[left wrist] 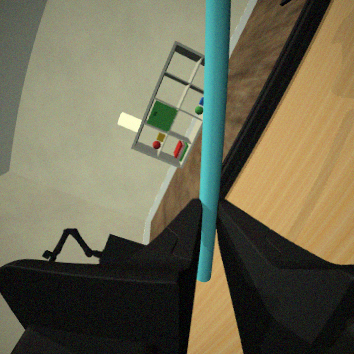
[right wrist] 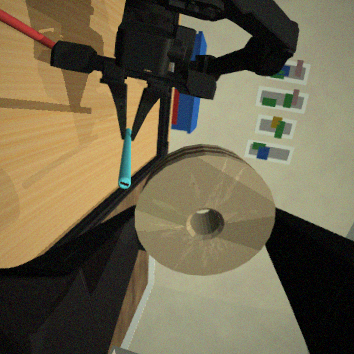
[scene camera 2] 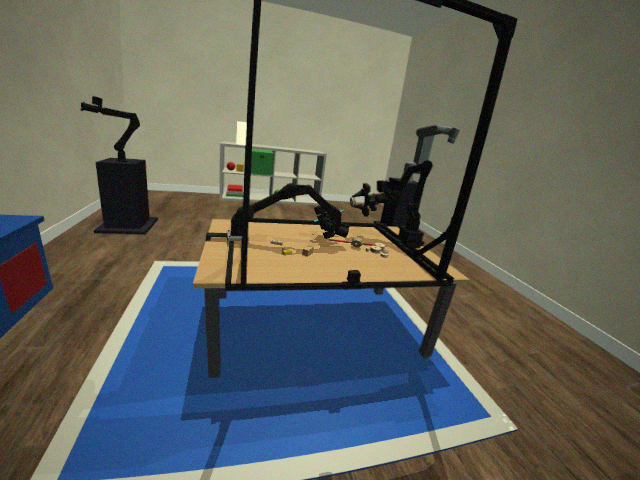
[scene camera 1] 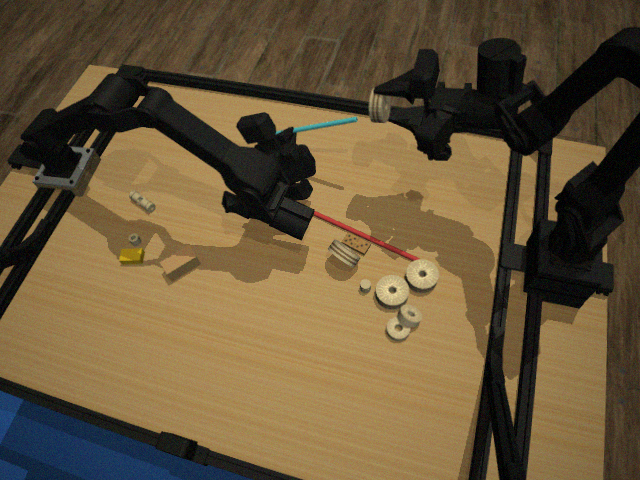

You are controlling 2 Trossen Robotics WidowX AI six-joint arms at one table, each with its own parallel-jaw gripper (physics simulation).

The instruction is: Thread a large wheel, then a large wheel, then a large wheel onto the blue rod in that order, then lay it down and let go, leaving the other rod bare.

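Places are measured from the left arm's base along level axes (x ahead, y left, z up), in millimetres.
Where they show: left gripper, fingertip midpoint: [left wrist: 207, 206] [right wrist: 127, 139] [scene camera 2: 321, 218] [scene camera 1: 292, 129]; right gripper, fingertip midpoint: [right wrist: 201, 213] [scene camera 2: 351, 201] [scene camera 1: 377, 102]; left arm's base at its link origin: [right wrist: 176, 68] [scene camera 2: 237, 233] [scene camera 1: 63, 164]; right arm's base at its link origin: [scene camera 2: 412, 229] [scene camera 1: 570, 249].
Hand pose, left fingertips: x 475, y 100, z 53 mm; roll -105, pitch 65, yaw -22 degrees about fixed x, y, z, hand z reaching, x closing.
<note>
Things, the pixels of their top centre, and the offset from my left fingertips.
- large wheel at its top centre: [right wrist: 269, 223] [scene camera 1: 380, 91] [scene camera 2: 353, 196] 33 mm right, 165 mm ahead, 144 mm up
- grooved wheel at its top centre: [scene camera 1: 343, 244] [scene camera 2: 357, 237] 216 mm right, 131 mm ahead, 30 mm down
- red rod at its top centre: [scene camera 1: 354, 230] 155 mm right, 140 mm ahead, 80 mm down
- dotted block at its top centre: [scene camera 1: 356, 242] 180 mm right, 147 mm ahead, 81 mm down
- small cylinder at its top centre: [scene camera 1: 365, 283] 263 mm right, 175 mm ahead, 72 mm down
- yellow block at its top centre: [scene camera 1: 130, 254] 269 mm right, 259 mm back, 74 mm down
- wooden block at its top centre: [scene camera 1: 178, 259] [scene camera 2: 308, 247] 272 mm right, 158 mm back, 59 mm down
- cream cylinder at its top centre: [scene camera 1: 140, 198] 148 mm right, 285 mm back, 71 mm down
My left gripper [scene camera 1: 285, 132] [left wrist: 207, 206] [right wrist: 127, 139] is shut on the blue rod [scene camera 1: 325, 125] [left wrist: 215, 110] [right wrist: 125, 160] near one end. The rod is bare, held above the table, its free end pointing toward the right gripper. My right gripper [scene camera 1: 383, 104] is shut on a large wheel [scene camera 1: 378, 107] [scene camera 2: 356, 201] [right wrist: 170, 200] by its rim, apart from the rod's free end. The wheel's hole shows in the right wrist view. Two large wheels [scene camera 1: 422, 281] [scene camera 1: 382, 294] lie flat; another grooved wheel [scene camera 1: 343, 253] stands on edge. The red rod [scene camera 1: 367, 235] [right wrist: 25, 29] lies bare where visible; the left arm hides its left end.
Two small wheels [scene camera 1: 415, 318] [scene camera 1: 391, 331] touch near the large ones. A dotted block [scene camera 1: 356, 242] and small cylinder [scene camera 1: 365, 285] lie nearby. A yellow block [scene camera 1: 131, 255], wooden block [scene camera 1: 179, 265] and cream cylinder [scene camera 1: 142, 201] lie at the left. A black frame beam [scene camera 1: 258, 93] edges the back.
</note>
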